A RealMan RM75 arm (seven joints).
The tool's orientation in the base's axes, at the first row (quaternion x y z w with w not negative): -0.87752 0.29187 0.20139 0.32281
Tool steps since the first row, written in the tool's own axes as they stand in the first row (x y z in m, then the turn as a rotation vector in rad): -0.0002 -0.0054 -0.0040 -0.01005 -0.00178 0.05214; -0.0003 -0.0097 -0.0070 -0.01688 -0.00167 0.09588; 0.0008 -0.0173 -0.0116 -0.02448 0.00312 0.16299; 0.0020 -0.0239 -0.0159 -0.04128 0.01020 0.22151; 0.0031 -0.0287 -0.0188 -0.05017 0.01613 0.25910; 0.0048 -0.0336 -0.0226 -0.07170 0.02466 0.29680; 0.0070 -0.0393 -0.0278 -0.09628 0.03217 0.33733; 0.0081 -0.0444 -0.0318 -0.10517 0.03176 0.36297; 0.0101 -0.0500 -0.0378 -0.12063 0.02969 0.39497; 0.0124 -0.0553 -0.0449 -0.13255 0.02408 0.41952
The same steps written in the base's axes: 0.0040 0.0007 0.0054 -0.01498 0.04062 -0.03080; 0.0072 0.0014 0.0095 -0.02738 0.07308 -0.05822; 0.0136 0.0025 0.0156 -0.04722 0.11892 -0.10393; 0.0195 0.0032 0.0209 -0.07400 0.16098 -0.13959; 0.0239 0.0038 0.0246 -0.09067 0.18641 -0.16414; 0.0289 0.0036 0.0285 -0.11848 0.21513 -0.18309; 0.0351 0.0027 0.0336 -0.14839 0.24759 -0.20193; 0.0398 0.0027 0.0381 -0.15901 0.26878 -0.21515; 0.0459 0.0013 0.0438 -0.17454 0.29787 -0.22858; 0.0522 -0.0011 0.0500 -0.18391 0.32270 -0.23704
